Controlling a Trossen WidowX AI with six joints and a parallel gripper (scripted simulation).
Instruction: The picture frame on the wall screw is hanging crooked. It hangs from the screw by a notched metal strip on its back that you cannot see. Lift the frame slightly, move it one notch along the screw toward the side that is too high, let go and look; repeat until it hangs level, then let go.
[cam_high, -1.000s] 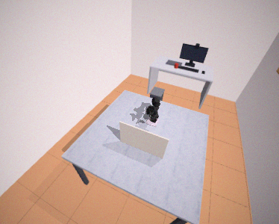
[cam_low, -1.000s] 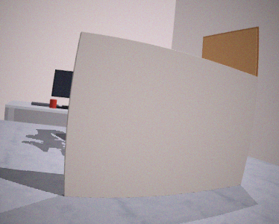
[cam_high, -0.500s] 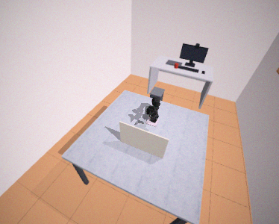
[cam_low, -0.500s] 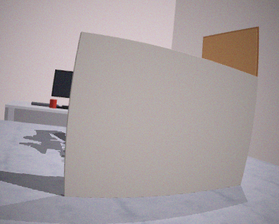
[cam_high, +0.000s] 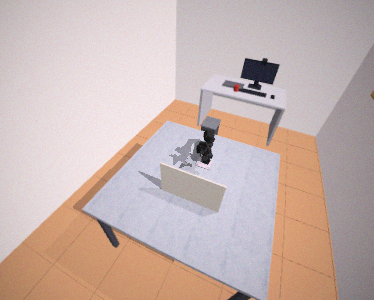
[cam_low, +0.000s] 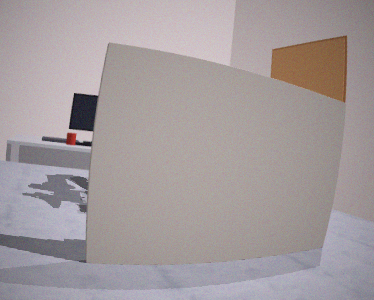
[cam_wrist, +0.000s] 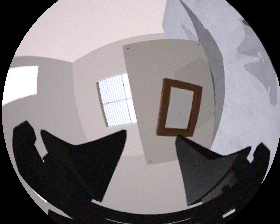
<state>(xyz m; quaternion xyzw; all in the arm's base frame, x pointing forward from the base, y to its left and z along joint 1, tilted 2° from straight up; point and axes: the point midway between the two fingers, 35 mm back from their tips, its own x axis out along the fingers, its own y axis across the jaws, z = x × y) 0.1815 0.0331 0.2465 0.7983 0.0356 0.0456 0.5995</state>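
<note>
Now: the brown wooden picture frame 190 mm ahead of my gripper tip, 90 mm below it and 50 mm to the left of it. Round my gripper tip: wall panel 200 mm ahead, 100 mm below, 40 mm to the left.
</note>
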